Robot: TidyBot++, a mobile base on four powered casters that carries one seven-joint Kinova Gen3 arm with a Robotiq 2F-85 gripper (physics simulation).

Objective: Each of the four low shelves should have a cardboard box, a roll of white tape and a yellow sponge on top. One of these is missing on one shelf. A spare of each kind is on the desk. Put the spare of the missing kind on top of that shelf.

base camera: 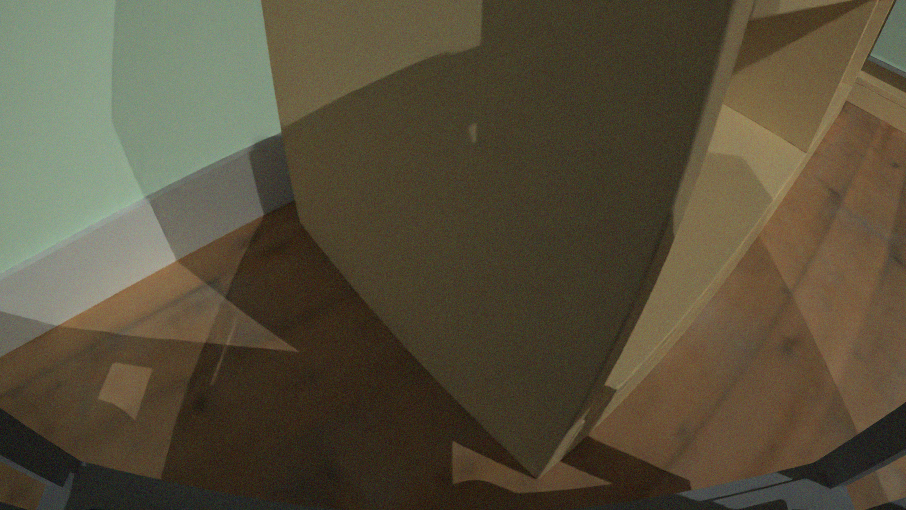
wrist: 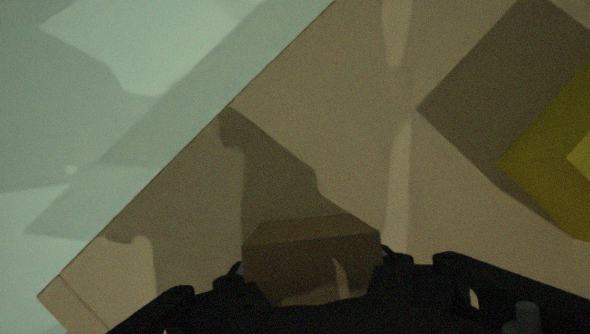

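Frame: origin at the arm's base, x ahead, y left, z up, level; centimetres.
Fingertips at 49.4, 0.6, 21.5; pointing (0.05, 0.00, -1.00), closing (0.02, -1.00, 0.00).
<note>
Offsets run from my fingertips to a thing's top centre, as dx, dy, dz. "*": to the spot under its first point. Level surfaces: height alone.
My gripper (wrist: 310, 261) is shut on a brown cardboard box {* +1.8, +0.1, +5.8} (wrist: 310, 255) at the bottom middle of the wrist view. The box is over the top of a low wooden shelf (wrist: 325, 135) (base camera: 494, 221); whether it touches the top cannot be told. A yellow sponge {* +3.5, -11.7, +2.7} (wrist: 550, 175) is on the shelf top at the right edge of the wrist view, partly cut off. In the base view the shelf's side panel and part of its open compartments show; its top is out of view. A roll of white tape does not show.
A pale green wall (wrist: 125, 60) (base camera: 57, 126) borders the shelf's back edge. A grey baseboard (base camera: 95, 253) runs along the wall's foot. The wooden floor {dz -61.2} (base camera: 760, 329) lies around the shelf. Dark parts of the robot's base (base camera: 190, 490) show at the bottom of the base view.
</note>
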